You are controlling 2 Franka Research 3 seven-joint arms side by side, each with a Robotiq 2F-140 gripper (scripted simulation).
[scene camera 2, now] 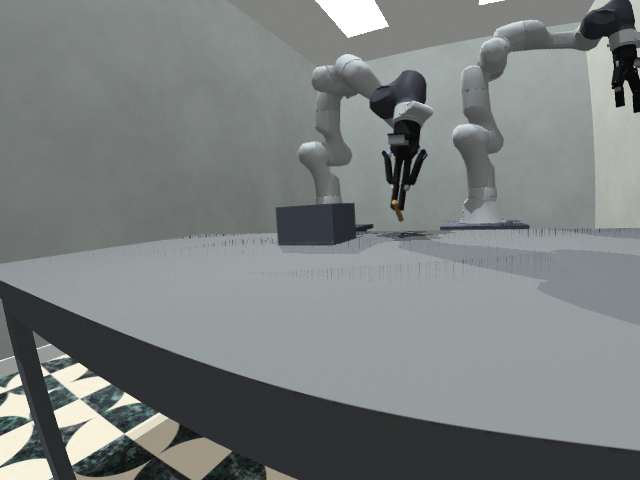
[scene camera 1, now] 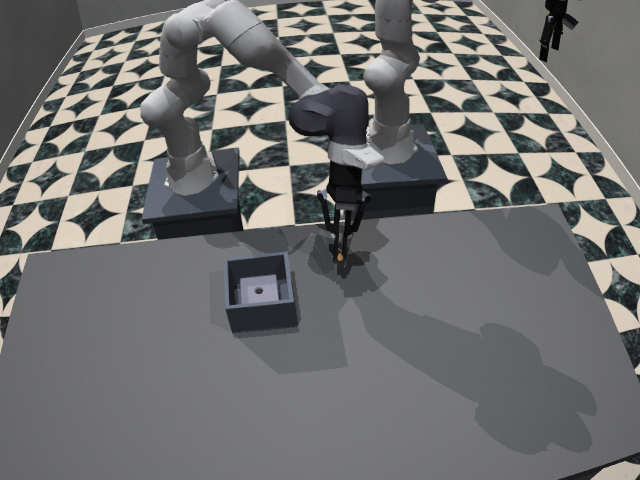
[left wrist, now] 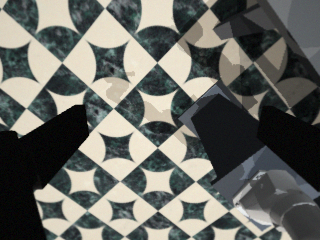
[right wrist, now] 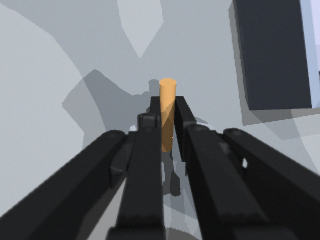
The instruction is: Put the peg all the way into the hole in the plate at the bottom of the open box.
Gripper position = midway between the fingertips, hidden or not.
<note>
In view: my left gripper [left wrist: 173,121], my right gripper [scene camera 2: 396,209], a dark blue-grey box [scene camera 1: 279,314] and an orange peg [right wrist: 167,87].
The dark blue-grey box shows as well in scene camera 2 [scene camera 2: 325,224]. My right gripper is seen too in scene camera 1 [scene camera 1: 339,256] and in the right wrist view [right wrist: 166,110]. The left wrist view does not show the dark blue-grey box: it is out of frame. The left wrist view does not show the orange peg: it is out of frame.
</note>
